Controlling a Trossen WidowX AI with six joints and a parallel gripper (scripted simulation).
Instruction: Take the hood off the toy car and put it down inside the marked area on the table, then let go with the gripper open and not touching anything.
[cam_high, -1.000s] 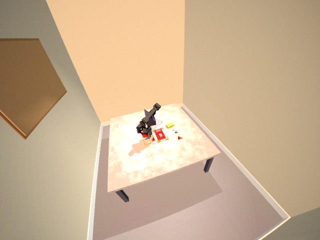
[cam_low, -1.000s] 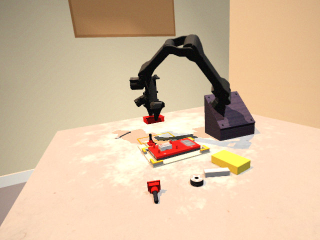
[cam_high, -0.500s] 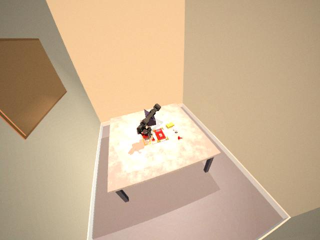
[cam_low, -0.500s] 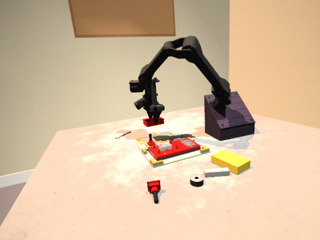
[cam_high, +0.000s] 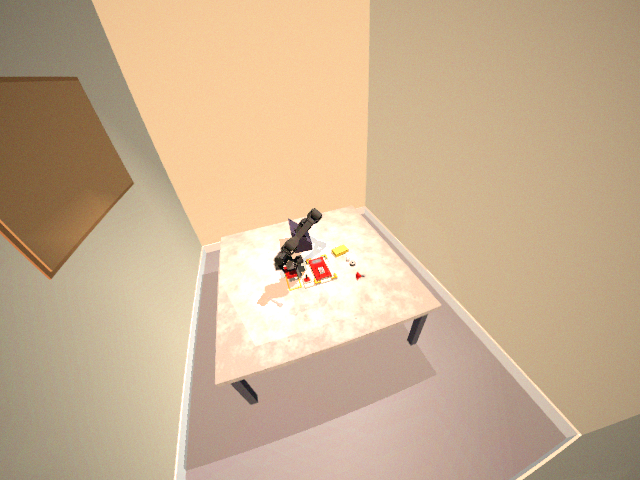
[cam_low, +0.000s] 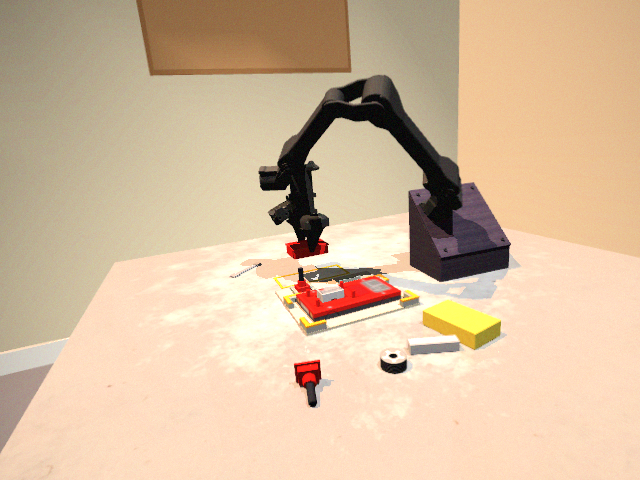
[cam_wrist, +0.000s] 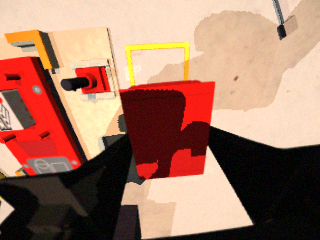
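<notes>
My gripper tip is now 50 mm short of the black shaft, 90 mm to the right of it and 40 mm above it. From my gripper tip the other things lie so: yellow block (110 mm behind, 420 mm to the left, 60 mm below); red hood (10 mm above); grey screw (130 mm ahead, 160 mm to the right, 70 mm below).
</notes>
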